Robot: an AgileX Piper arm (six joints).
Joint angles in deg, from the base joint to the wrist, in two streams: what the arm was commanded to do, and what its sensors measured. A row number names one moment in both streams.
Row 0, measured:
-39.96 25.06 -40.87 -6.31 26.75 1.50
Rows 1 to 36, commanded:
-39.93 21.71 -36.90 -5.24 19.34 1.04
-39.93 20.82 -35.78 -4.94 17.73 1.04
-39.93 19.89 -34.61 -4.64 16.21 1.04
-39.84 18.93 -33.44 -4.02 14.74 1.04
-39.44 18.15 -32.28 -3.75 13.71 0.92
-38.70 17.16 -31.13 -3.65 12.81 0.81
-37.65 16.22 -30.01 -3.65 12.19 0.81
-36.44 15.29 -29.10 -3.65 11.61 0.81
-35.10 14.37 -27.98 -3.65 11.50 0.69
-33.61 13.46 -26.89 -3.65 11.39 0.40
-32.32 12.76 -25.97 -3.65 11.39 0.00
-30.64 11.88 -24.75 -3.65 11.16 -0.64
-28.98 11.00 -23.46 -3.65 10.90 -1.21
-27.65 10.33 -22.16 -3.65 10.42 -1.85
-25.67 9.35 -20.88 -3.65 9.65 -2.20
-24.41 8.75 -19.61 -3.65 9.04 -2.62
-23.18 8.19 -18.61 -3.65 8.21 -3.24
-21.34 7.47 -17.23 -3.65 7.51 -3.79
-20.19 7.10 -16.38 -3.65 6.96 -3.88
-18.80 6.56 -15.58 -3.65 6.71 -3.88
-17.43 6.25 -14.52 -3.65 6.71 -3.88
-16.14 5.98 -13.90 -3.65 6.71 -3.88
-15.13 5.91 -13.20 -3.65 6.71 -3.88
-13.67 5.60 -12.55 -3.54 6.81 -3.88
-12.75 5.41 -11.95 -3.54 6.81 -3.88
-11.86 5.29 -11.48 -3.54 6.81 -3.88
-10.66 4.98 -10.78 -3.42 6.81 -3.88
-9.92 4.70 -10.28 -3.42 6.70 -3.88
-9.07 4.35 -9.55 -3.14 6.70 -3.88
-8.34 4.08 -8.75 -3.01 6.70 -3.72
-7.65 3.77 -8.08 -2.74 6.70 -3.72
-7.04 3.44 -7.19 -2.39 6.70 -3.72
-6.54 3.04 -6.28 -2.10 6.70 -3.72
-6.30 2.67 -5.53 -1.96 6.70 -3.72
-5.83 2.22 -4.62 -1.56 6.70 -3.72
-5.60 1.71 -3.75 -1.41 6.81 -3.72
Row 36, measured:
-6.97 3.45 -6.74 -2.66 7.32 -3.40
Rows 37 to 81, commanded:
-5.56 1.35 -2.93 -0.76 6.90 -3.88
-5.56 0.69 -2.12 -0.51 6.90 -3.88
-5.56 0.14 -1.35 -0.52 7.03 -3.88
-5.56 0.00 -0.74 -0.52 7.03 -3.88
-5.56 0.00 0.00 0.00 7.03 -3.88
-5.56 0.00 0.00 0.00 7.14 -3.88
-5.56 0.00 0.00 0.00 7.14 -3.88
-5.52 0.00 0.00 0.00 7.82 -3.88
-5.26 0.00 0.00 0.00 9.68 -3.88
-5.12 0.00 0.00 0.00 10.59 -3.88
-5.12 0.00 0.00 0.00 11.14 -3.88
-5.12 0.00 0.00 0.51 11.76 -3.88
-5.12 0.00 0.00 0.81 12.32 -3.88
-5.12 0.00 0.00 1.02 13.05 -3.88
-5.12 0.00 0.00 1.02 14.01 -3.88
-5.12 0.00 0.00 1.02 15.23 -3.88
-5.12 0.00 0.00 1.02 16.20 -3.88
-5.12 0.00 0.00 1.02 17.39 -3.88
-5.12 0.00 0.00 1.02 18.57 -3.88
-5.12 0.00 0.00 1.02 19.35 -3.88
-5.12 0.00 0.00 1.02 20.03 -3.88
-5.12 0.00 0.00 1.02 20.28 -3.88
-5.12 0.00 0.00 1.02 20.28 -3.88
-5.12 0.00 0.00 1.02 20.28 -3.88
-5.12 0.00 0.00 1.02 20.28 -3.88
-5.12 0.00 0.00 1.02 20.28 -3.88
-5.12 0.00 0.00 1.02 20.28 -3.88
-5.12 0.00 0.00 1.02 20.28 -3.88
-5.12 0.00 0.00 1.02 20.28 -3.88
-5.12 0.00 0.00 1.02 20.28 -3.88
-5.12 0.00 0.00 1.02 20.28 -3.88
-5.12 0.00 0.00 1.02 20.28 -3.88
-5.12 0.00 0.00 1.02 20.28 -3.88
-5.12 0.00 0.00 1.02 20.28 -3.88
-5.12 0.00 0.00 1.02 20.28 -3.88
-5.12 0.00 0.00 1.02 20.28 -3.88
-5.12 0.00 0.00 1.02 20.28 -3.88
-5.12 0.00 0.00 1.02 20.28 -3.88
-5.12 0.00 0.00 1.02 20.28 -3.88
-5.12 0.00 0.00 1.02 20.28 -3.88
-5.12 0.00 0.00 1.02 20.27 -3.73
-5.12 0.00 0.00 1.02 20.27 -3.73
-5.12 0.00 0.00 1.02 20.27 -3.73
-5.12 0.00 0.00 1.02 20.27 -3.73
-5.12 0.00 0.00 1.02 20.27 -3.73
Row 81, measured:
-5.32 0.38 -0.15 0.71 20.58 -3.51
